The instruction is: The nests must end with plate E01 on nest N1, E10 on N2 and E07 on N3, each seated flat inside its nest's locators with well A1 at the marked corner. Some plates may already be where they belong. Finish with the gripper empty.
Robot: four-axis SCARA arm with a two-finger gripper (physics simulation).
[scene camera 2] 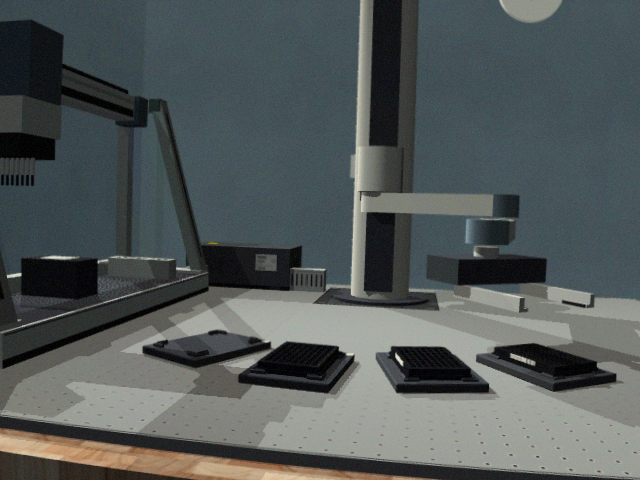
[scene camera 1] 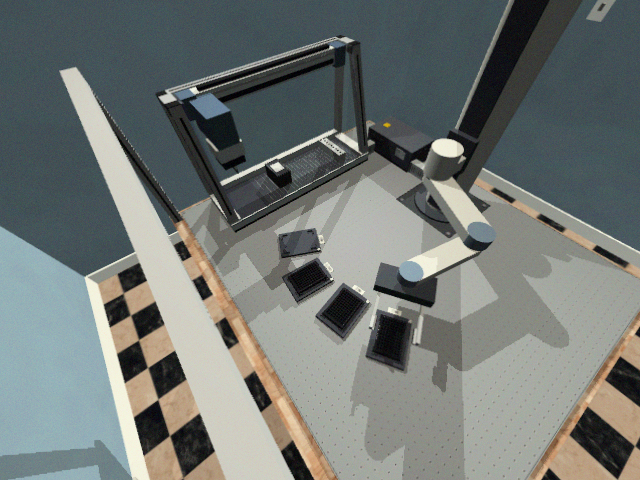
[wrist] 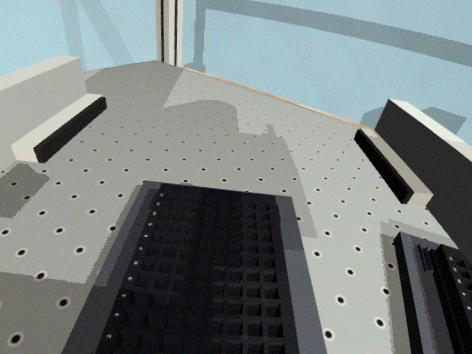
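Pixels of known places: gripper, between the fingertips: [scene camera 2: 558, 303] [scene camera 1: 393, 335] [wrist: 236, 99]; arm's base, origin of its link: [scene camera 2: 379, 302].
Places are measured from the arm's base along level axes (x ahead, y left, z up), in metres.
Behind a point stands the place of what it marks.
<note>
Plate E01 [scene camera 1: 393, 335] @(x 0.636, y 0.286, z 0.039 m) [scene camera 2: 547, 357] @(x 0.662, y 0.284, z 0.039 m) [wrist: 215, 270] @(x 0.645, y 0.279, z 0.034 m), black, sits level in the nest [scene camera 1: 385, 361] @(x 0.709, y 0.325, z 0.025 m) [wrist: 306, 295] @(x 0.669, y 0.232, z 0.025 m) nearest the arm's gripper; its label text cannot be read. My gripper [scene camera 1: 394, 328] @(x 0.666, y 0.293, z 0.119 m) [scene camera 2: 555, 302] @(x 0.666, y 0.293, z 0.119 m) [wrist: 236, 99] @(x 0.666, y 0.293, z 0.119 m) is open and empty above it, fingers wide to both sides. A second black plate [scene camera 1: 343, 306] @(x 0.700, y 0.111, z 0.038 m) [scene camera 2: 433, 361] @(x 0.719, y 0.119, z 0.037 m) [wrist: 462, 285] @(x 0.721, y 0.154, z 0.039 m) sits in the neighbouring nest, and a third [scene camera 1: 308, 277] @(x 0.730, y -0.057, z 0.038 m) [scene camera 2: 299, 356] @(x 0.742, y -0.064, z 0.037 m) in the nest beyond. A fourth nest [scene camera 1: 299, 242] @(x 0.660, y -0.221, z 0.024 m) [scene camera 2: 206, 345] @(x 0.672, y -0.224, z 0.025 m) holds no plate; its corner locators show. The nest tags and the other plates' labels cannot be read.
A gantry frame [scene camera 1: 302, 194] @(x 0.483, y -0.452, z 0.020 m) with a pipetting head [scene camera 1: 216, 121] @(x 0.751, y -0.465, z 0.485 m) [scene camera 2: 31, 67] @(x 0.773, y -0.465, z 0.432 m) stands at the back left. A dark box [scene camera 1: 400, 140] @(x -0.071, y -0.358, z 0.128 m) [scene camera 2: 248, 264] @(x -0.035, y -0.366, z 0.080 m) stands between it and the arm's column [scene camera 2: 383, 232] @(x 0.077, y 0.008, z 0.187 m). A pale beam [scene camera 1: 149, 248] @(x 1.027, y 0.041, z 0.620 m) crosses the left of scene camera 1's view.
</note>
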